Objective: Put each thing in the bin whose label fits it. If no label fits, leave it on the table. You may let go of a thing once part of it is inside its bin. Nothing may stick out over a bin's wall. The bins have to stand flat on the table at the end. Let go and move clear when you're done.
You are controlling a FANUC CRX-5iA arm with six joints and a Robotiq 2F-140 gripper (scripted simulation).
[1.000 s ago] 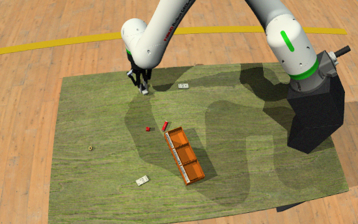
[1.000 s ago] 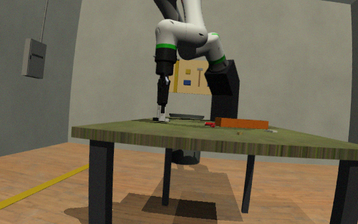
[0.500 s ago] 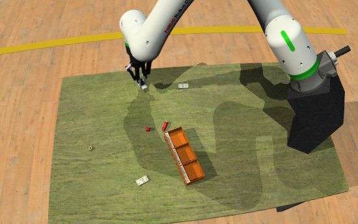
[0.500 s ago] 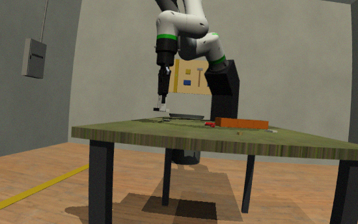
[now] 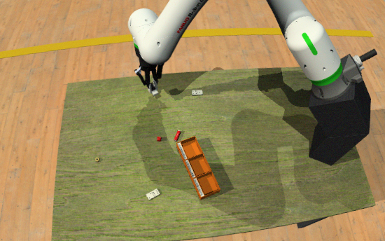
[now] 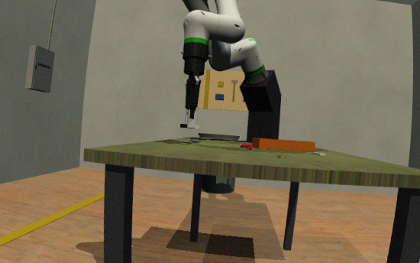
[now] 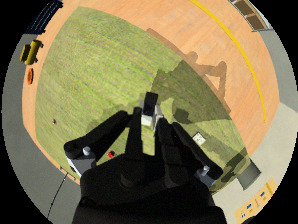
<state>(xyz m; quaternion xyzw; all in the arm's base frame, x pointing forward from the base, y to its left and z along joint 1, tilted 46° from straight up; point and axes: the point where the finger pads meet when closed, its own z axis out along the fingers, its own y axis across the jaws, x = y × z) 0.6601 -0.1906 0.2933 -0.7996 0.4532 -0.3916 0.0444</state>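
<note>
Now: the red cylinder 22 cm to the left of my hand, 9 cm below it and 8 cm behind it. From my hand the other things lie so: black-and-white block 3 cm below, 1 cm to the left; small red cube 22 cm to the left, 9 cm below; small brass ring 29 cm to the left, 27 cm ahead, 9 cm below.
</note>
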